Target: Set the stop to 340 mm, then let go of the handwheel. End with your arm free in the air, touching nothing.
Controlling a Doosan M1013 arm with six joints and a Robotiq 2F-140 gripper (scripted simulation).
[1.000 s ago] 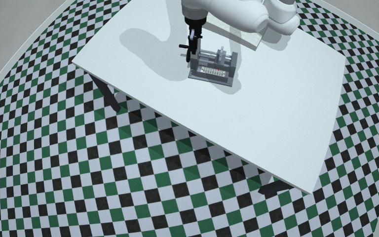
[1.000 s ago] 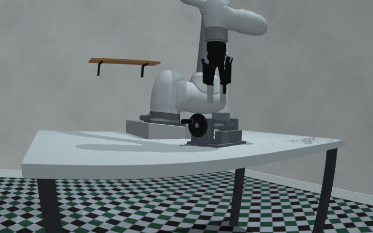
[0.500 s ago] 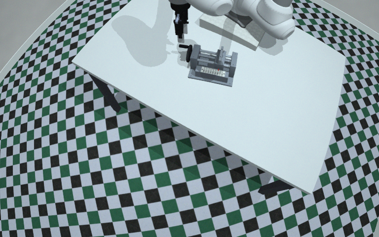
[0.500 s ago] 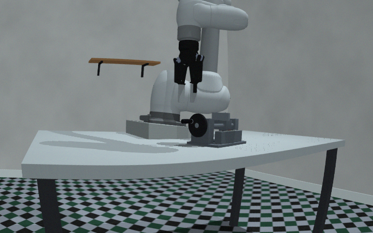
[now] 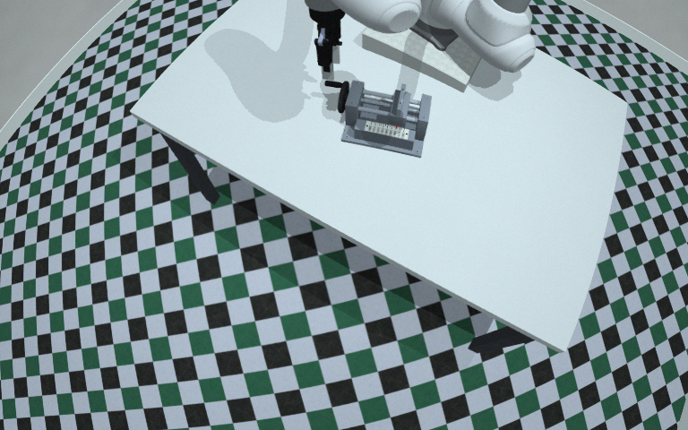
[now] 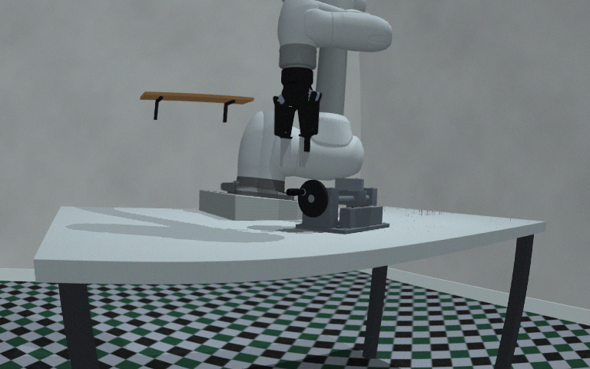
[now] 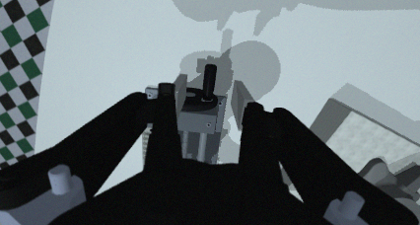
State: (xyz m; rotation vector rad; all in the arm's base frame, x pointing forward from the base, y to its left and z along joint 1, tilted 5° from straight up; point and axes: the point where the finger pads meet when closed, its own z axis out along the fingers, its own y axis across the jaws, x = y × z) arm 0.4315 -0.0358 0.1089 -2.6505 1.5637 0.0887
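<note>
Right now my hand is 90 mm above the black handwheel and 20 mm to the right of it. Also, from my hand: sliding stop block (170 mm to the left, 90 mm below, 50 mm behind).
</note>
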